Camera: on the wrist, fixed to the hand. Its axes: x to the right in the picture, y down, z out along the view.
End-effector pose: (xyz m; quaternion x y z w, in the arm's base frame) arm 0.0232 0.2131 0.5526 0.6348 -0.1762 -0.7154 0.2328
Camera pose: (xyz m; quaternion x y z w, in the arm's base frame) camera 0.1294 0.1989 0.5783 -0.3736 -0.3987 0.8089 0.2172
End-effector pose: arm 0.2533 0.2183 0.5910 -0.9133 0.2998 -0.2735 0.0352
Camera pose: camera 0.1658 0.2104 0.6575 0.8929 0.3480 -0.0224 0.2846
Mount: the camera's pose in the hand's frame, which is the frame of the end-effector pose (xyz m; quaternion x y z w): -0.0224 0.0375 -0.1012 -0.2029 -0.1916 -0.6626 0.6950
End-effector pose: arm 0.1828 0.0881 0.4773 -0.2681 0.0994 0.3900 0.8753
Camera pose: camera 0.1436 0.0394 0.3865 -0.3551 -0.3554 -0.2374 0.8314
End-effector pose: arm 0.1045 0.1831 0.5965 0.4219 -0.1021 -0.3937 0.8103
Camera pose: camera 0.1606 0.2729 0.5658 0.1210 0.1332 -0.9121 0.3683
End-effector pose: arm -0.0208 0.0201 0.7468 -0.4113 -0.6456 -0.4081 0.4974
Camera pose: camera 0.0491 -0.0651 0.7467 0.0372 0.7338 0.6654 0.1319
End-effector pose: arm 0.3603 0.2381 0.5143 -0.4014 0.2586 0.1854 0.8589
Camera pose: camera 0.2928 0.1790 0.4503 -0.5891 -0.2884 -0.3109 0.6879
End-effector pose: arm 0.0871 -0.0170 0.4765 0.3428 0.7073 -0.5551 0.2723
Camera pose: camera 0.1300 0.0828 0.4950 -0.3920 0.7792 -0.4884 0.0265
